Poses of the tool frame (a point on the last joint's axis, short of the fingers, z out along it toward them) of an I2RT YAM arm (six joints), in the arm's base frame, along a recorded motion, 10 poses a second.
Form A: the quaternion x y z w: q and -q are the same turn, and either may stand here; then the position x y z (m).
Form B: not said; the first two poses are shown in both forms.
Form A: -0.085 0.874 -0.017 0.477 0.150 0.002 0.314
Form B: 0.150 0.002 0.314 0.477 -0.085 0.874 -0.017
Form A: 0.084 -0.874 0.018 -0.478 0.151 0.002 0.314
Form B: 0.151 0.002 0.314 0.478 -0.084 0.874 -0.018
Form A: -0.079 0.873 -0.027 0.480 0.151 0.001 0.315
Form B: 0.151 0.001 0.315 0.480 -0.079 0.873 -0.027
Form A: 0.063 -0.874 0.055 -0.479 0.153 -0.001 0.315
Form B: 0.153 -0.001 0.315 0.479 -0.063 0.874 -0.055
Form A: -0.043 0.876 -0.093 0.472 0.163 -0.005 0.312
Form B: 0.163 -0.005 0.312 0.472 -0.043 0.876 -0.093
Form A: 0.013 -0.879 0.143 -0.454 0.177 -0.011 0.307
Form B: 0.177 -0.011 0.307 0.454 -0.013 0.879 -0.143
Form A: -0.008 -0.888 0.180 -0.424 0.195 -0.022 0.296
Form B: 0.195 -0.022 0.296 0.424 0.008 0.888 -0.180
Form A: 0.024 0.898 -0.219 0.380 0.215 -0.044 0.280
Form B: 0.215 -0.044 0.280 0.380 0.024 0.898 -0.219
